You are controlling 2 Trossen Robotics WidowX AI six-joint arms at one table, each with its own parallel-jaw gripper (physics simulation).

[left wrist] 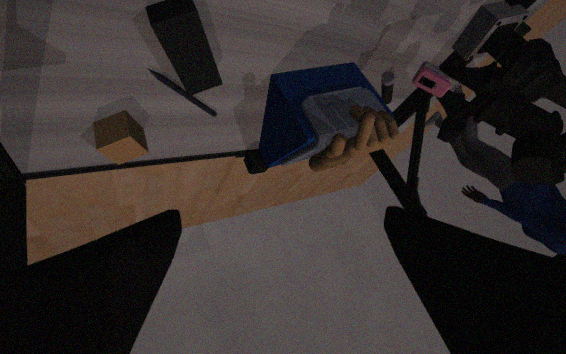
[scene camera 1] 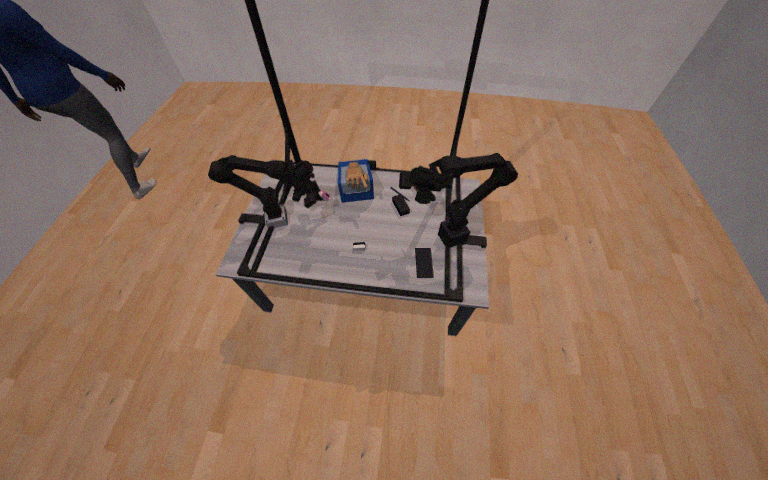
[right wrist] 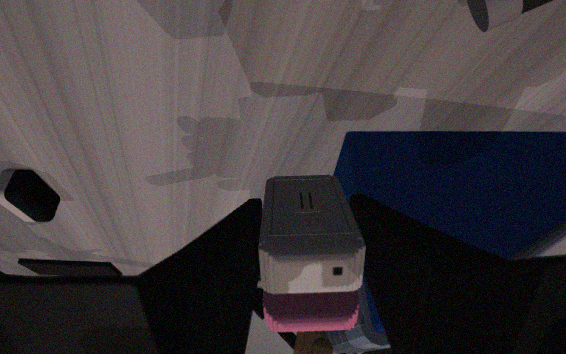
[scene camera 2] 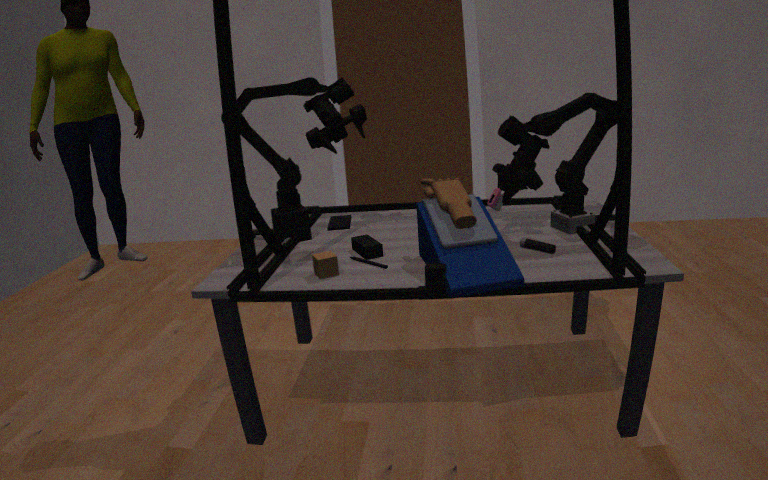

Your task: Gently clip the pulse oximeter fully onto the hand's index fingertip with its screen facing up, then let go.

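Where they show: left gripper, fingertip midpoint: (left wrist: 284,218) (scene camera 2: 350,145); right gripper, fingertip midpoint: (left wrist: 434,75) (scene camera 1: 322,197) (right wrist: 306,208) (scene camera 2: 500,201); left arm's base, link origin: (scene camera 1: 455,227) (scene camera 2: 289,209); right arm's base, link origin: (left wrist: 496,37) (scene camera 1: 274,213) (scene camera 2: 572,212).
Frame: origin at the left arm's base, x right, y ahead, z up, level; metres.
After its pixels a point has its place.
The pink and white pulse oximeter (scene camera 1: 323,195) {x 0.370, y 0.506, z 0.042 m} (scene camera 2: 495,198) {x 0.397, y 0.489, z 0.029 m} (left wrist: 431,82) {x 0.379, y 0.491, z 0.030 m} (right wrist: 311,250) {x 0.389, y 0.531, z 0.035 m} is held in the air by my right gripper (right wrist: 306,208) {x 0.387, y 0.514, z 0.014 m}, which is shut on its sides. It is tilted; its pink face with the dark screen shows in the left wrist view. The tan hand (scene camera 1: 355,174) {x 0.389, y 0.336, z 0.098 m} (scene camera 2: 453,199) {x 0.465, y 0.314, z 0.065 m} (left wrist: 367,131) {x 0.319, y 0.311, z 0.096 m} rests on the sloped blue stand (scene camera 1: 355,196) {x 0.395, y 0.348, z -0.055 m} (scene camera 2: 481,272) {x 0.649, y 0.273, z -0.059 m} (left wrist: 286,117) {x 0.399, y 0.250, z -0.018 m} (right wrist: 425,175) {x 0.466, y 0.409, z -0.052 m}. The oximeter is beside the stand, apart from the fingers. My left gripper (scene camera 2: 348,143) {x 0.160, y 0.166, z 0.191 m} (left wrist: 284,218) {x 0.160, y 0.166, z 0.191 m} is open and empty, raised at the other side of the hand.
A black box (scene camera 1: 400,204) {x 0.263, y 0.155, z -0.061 m} (scene camera 2: 367,246) {x 0.321, y 0.132, z -0.060 m} (left wrist: 187,50) {x 0.259, y 0.147, z -0.061 m}, a pen (scene camera 2: 368,262) {x 0.361, y 0.117, z -0.089 m} (left wrist: 182,92) {x 0.340, y 0.114, z -0.086 m} and a wooden cube (scene camera 2: 325,264) {x 0.392, y -0.005, z -0.060 m} (left wrist: 120,137) {x 0.341, y 0.012, z -0.049 m} lie at the left arm's side. A dark cylinder (scene camera 2: 538,245) {x 0.541, y 0.527, z -0.076 m} (left wrist: 387,87) {x 0.505, y 0.519, z -0.071 m} lies beside the stand. A black slab (scene camera 1: 423,262) {x -0.069, y 0.185, z -0.087 m} and a small white object (scene camera 1: 359,246) {x 0.104, y 0.427, z -0.063 m} lie farther off.
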